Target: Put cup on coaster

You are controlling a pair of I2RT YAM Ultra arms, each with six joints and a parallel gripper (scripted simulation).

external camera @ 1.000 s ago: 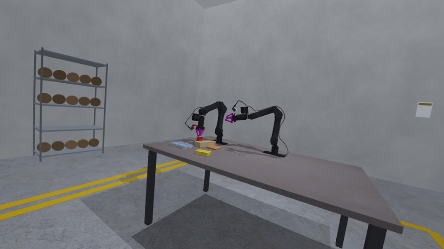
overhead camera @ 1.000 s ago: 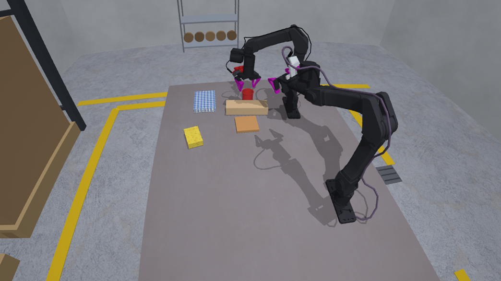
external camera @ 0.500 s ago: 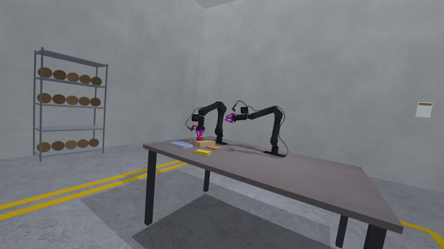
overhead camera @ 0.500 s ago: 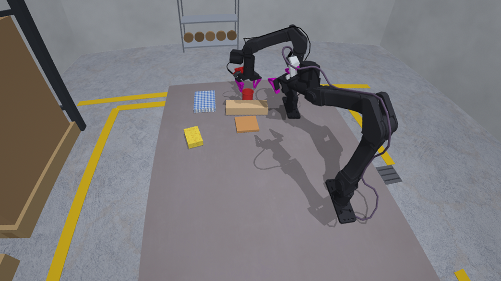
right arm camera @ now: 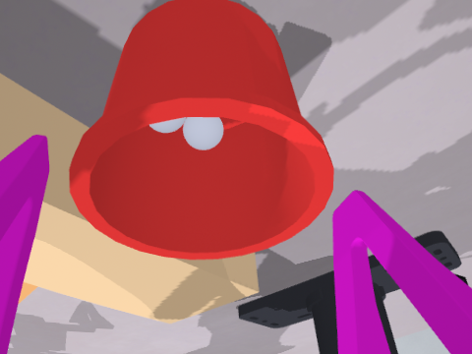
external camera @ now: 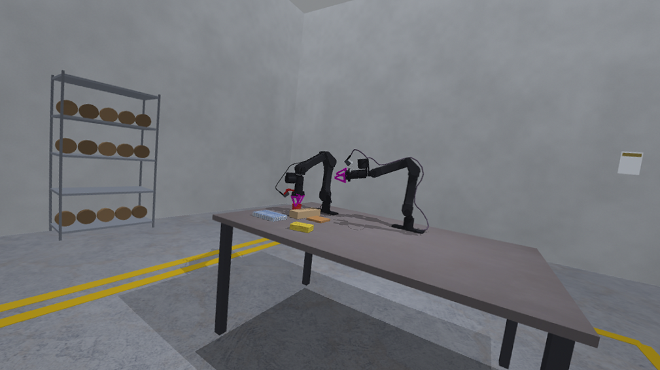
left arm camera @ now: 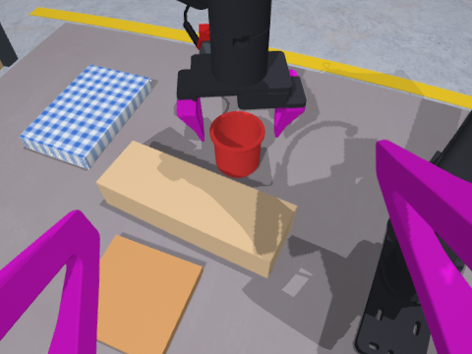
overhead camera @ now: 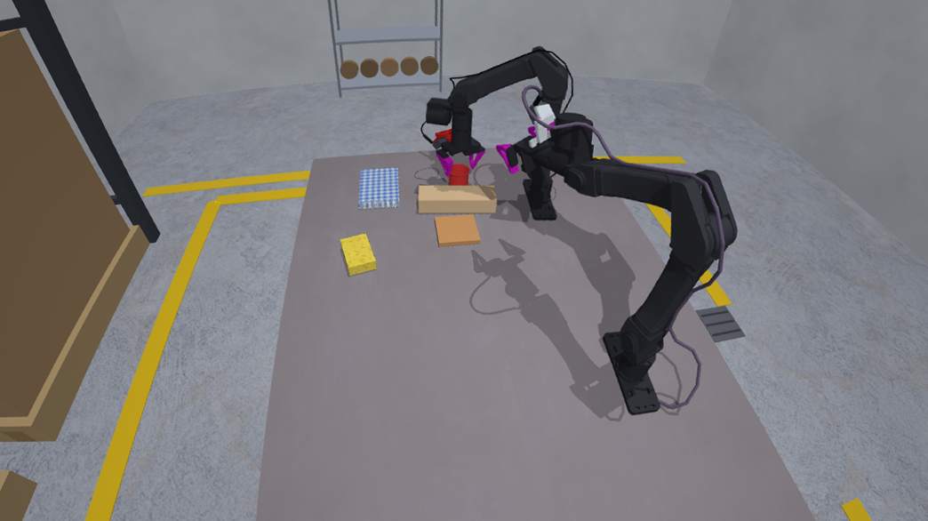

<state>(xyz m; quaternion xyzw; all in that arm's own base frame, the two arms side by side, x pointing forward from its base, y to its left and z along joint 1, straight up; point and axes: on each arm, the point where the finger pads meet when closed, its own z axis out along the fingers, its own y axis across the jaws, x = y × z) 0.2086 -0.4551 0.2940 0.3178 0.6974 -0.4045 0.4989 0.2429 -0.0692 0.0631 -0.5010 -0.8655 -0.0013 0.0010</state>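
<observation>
Now: right hand 50 mm short of the orange square coaster, 210 mm to the right of it and 60 mm above it. Also, from my right hand: red cup: 30 mm below; then tan wooden block: 30 mm ahead, 90 mm to the left, 40 mm below.
</observation>
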